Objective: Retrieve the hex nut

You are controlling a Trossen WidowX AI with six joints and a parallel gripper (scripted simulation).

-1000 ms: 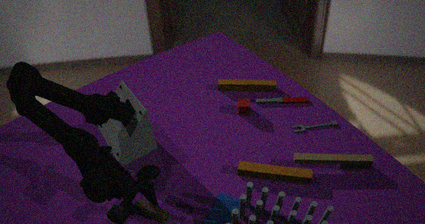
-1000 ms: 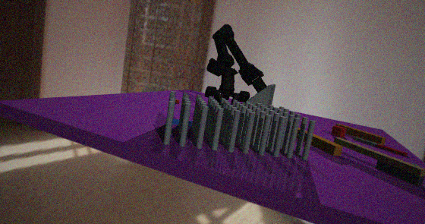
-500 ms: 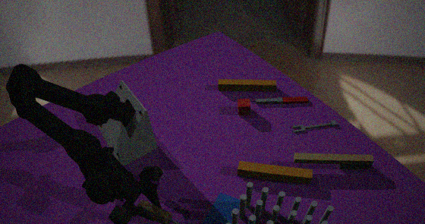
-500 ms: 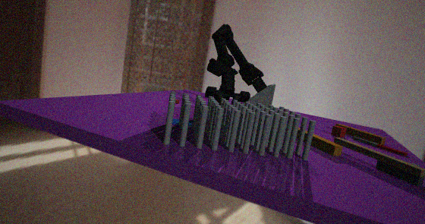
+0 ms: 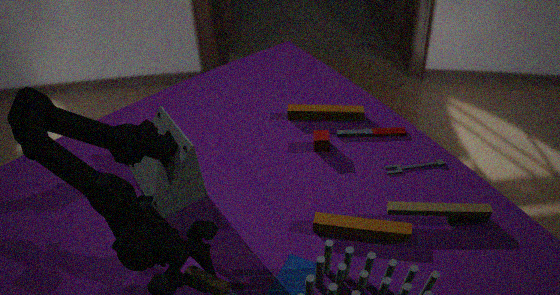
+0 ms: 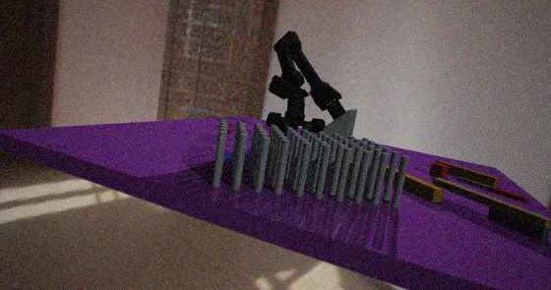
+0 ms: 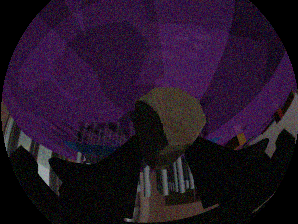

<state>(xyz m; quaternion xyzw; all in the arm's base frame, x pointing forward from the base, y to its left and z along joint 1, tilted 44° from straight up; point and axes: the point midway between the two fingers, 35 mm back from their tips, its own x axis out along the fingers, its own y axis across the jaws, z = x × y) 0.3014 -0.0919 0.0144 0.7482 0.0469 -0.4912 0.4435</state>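
My gripper tip is now 14 cm short of the blue taped strip, 3 cm to the right of it and 3 cm above it. Round my gripper tip: red block (44 cm to the left, 22 cm behind, 1 cm below); then small red thing (31 cm to the right, 12 cm behind, 2 cm below); then thin rod (9 cm ahead, 5 cm to the left).
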